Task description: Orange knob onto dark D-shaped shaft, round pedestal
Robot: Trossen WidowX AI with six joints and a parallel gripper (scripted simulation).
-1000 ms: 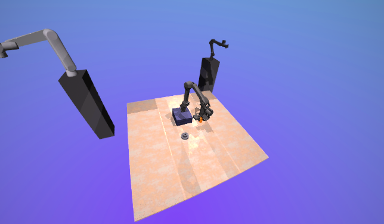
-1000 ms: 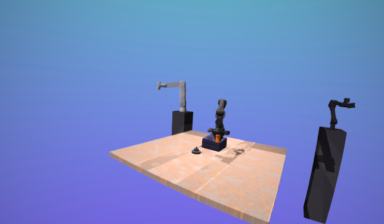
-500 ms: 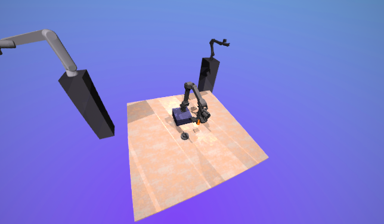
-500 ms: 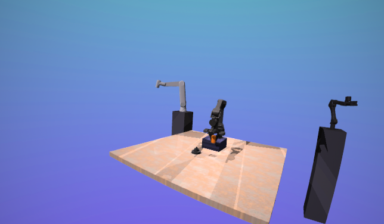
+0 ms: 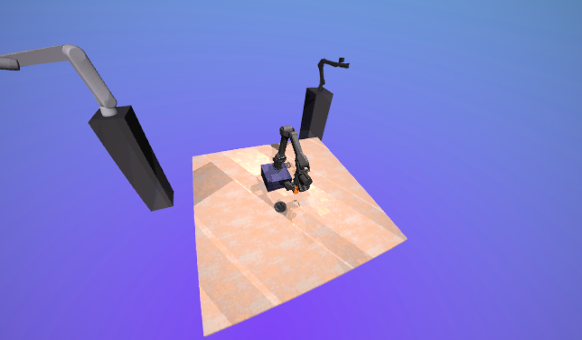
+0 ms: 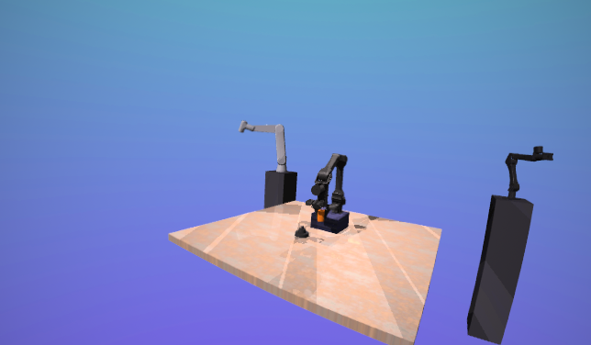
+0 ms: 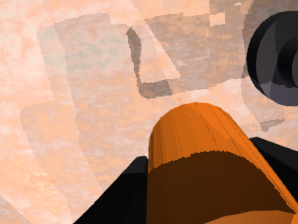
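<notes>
Right now my gripper tip is 11 cm to the left of the round pedestal, 9 cm above it and 1 cm short of it. From my gripper tip the other things lie so: orange knob: 2 cm above.
</notes>
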